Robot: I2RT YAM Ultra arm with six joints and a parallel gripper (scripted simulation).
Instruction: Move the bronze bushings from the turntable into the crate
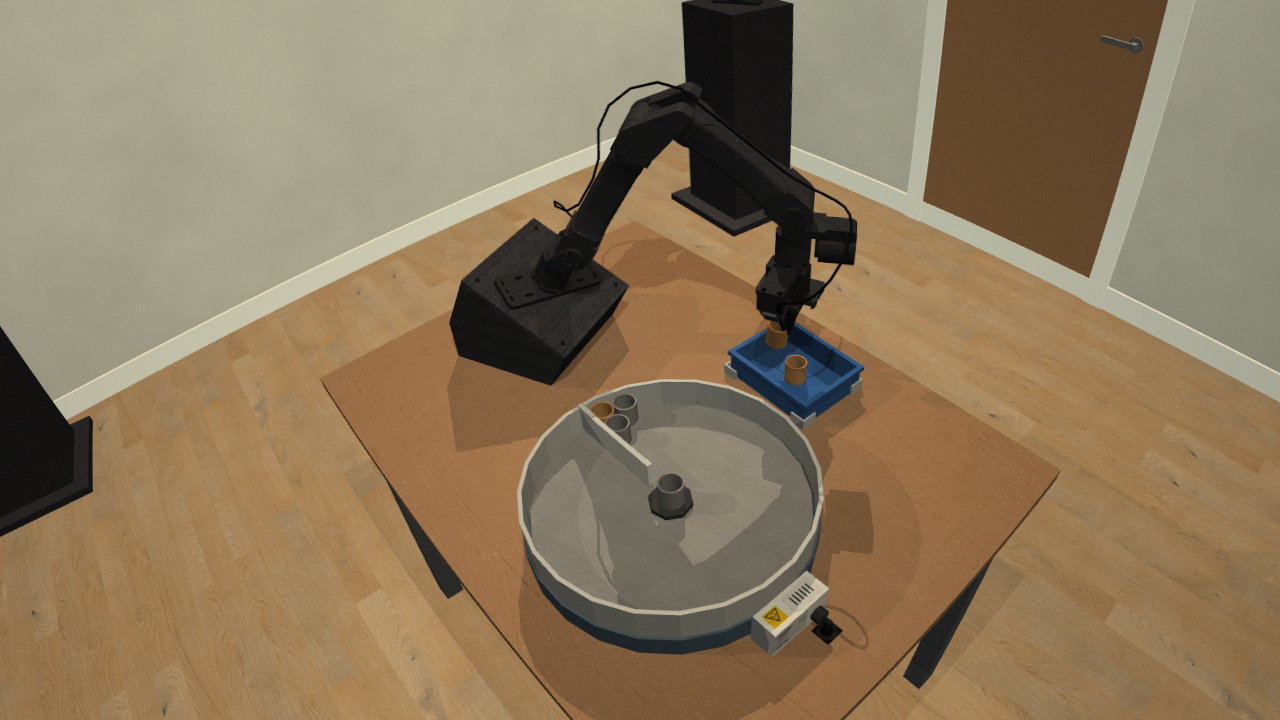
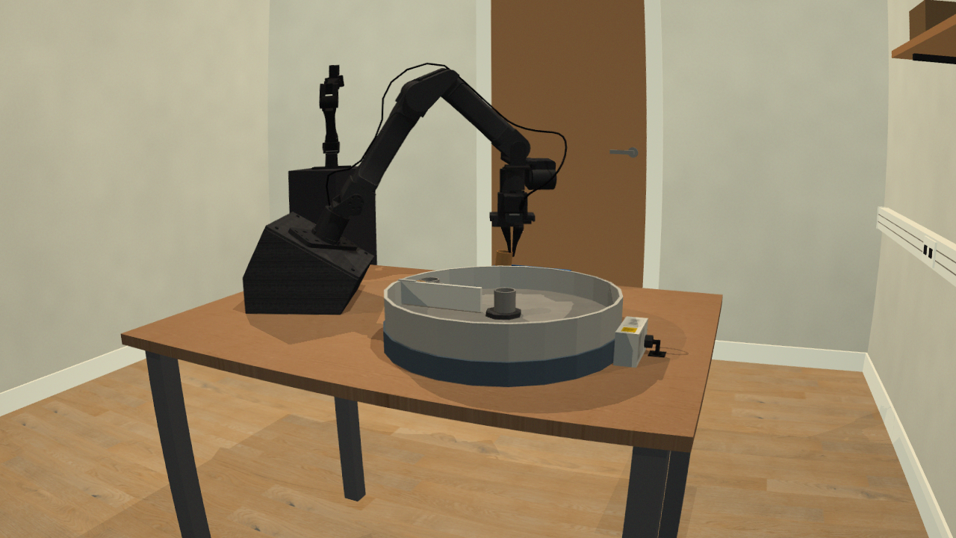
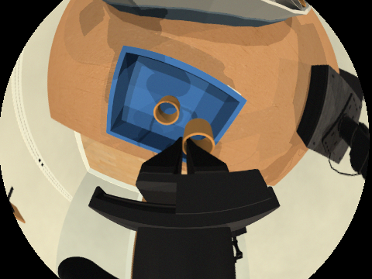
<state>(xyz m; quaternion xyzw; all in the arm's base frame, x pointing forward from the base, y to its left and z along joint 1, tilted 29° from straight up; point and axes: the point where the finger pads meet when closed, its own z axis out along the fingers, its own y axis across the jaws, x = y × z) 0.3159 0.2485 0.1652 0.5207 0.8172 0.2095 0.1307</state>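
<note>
Now: hand 70 mm above the blue crate, 30 mm short of it and 10 mm to the left of it. The rest, counted from my hand: grey turntable: 360 mm to the right, 160 mm ahead, 40 mm below.
</note>
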